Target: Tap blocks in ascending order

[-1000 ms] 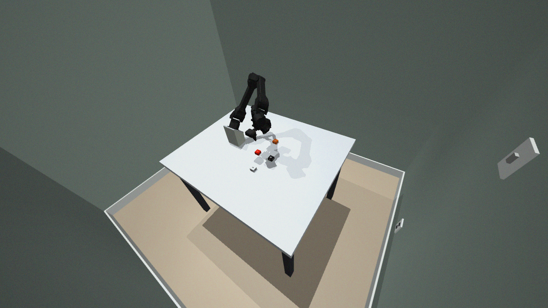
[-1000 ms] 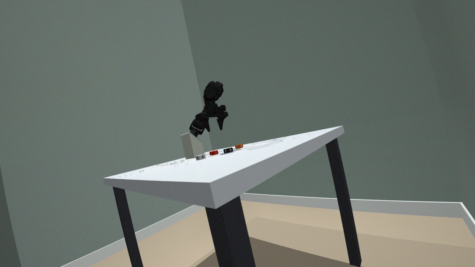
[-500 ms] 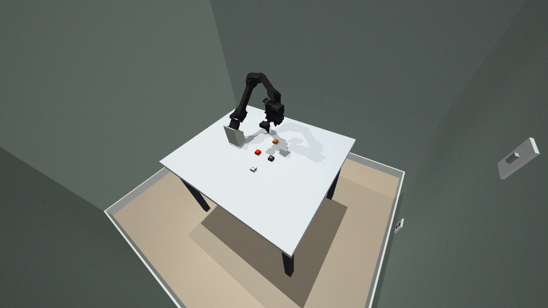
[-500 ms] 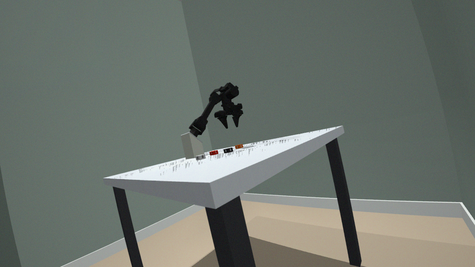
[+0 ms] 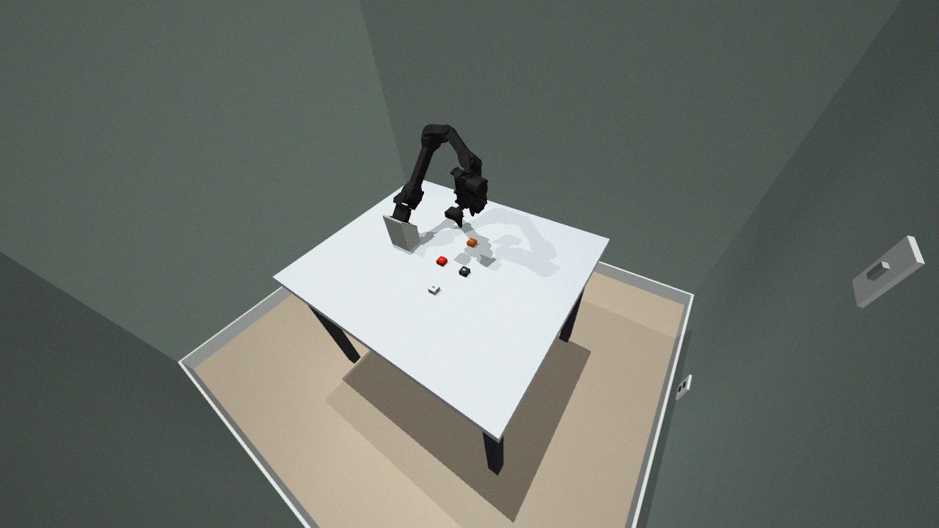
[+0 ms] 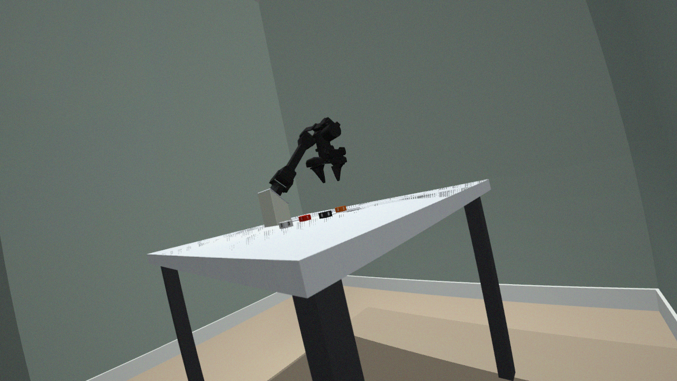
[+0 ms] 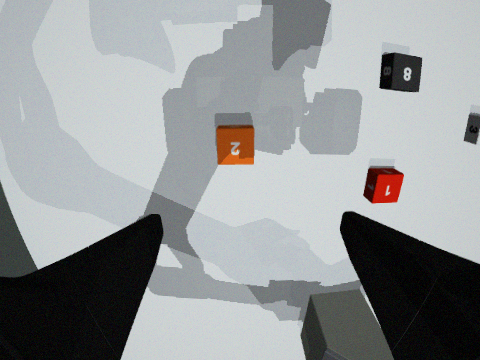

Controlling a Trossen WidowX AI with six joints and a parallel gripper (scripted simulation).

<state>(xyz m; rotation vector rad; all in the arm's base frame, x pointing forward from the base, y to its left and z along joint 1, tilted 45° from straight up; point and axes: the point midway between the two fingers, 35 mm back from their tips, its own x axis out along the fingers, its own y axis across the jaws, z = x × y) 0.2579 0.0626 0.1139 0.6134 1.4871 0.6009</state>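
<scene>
The red block marked 1 is 4 cm behind my gripper tip, 15 cm to the right of it and 12 cm below it. Also, from my gripper tip: orange block marked 2 (1 cm ahead, 1 cm to the left, 12 cm below); black block marked 8 (8 cm ahead, 15 cm to the right, 12 cm below); white block marked 3 (3 cm ahead, 28 cm to the right, 12 cm below).
</scene>
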